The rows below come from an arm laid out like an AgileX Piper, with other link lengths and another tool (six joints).
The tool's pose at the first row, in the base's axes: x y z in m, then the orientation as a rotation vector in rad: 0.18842, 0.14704, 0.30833, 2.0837, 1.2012, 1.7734
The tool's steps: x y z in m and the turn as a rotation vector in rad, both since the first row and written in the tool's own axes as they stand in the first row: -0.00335, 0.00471, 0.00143, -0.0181, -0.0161, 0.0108; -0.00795, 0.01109, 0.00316, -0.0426, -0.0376, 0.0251; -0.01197, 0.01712, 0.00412, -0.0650, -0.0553, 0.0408; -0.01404, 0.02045, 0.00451, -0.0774, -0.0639, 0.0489; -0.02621, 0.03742, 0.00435, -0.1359, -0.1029, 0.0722; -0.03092, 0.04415, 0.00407, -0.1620, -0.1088, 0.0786; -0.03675, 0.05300, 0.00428, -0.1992, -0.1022, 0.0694; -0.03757, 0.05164, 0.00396, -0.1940, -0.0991, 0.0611; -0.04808, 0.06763, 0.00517, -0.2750, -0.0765, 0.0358; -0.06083, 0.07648, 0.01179, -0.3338, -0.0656, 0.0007
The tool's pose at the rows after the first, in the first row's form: 0.19195, 0.14225, 0.30810, 2.0943, 1.1676, 1.7620; 0.19656, 0.13565, 0.30781, 2.1076, 1.1225, 1.7464; 0.20031, 0.12938, 0.30797, 2.1204, 1.0796, 1.7354; 0.20225, 0.12596, 0.30822, 2.1259, 1.0568, 1.7304; 0.21029, 0.10670, 0.30886, 2.1355, 0.9626, 1.7022; 0.21329, 0.09905, 0.30926, 2.1288, 0.9273, 1.7020; 0.21773, 0.08945, 0.30990, 2.0941, 0.8967, 1.7132; 0.21683, 0.08971, 0.30858, 2.0881, 0.9102, 1.7131; 0.22559, 0.07268, 0.30951, 2.0032, 0.8504, 1.7429; 0.23584, 0.06095, 0.30304, 1.9303, 0.8201, 1.7493
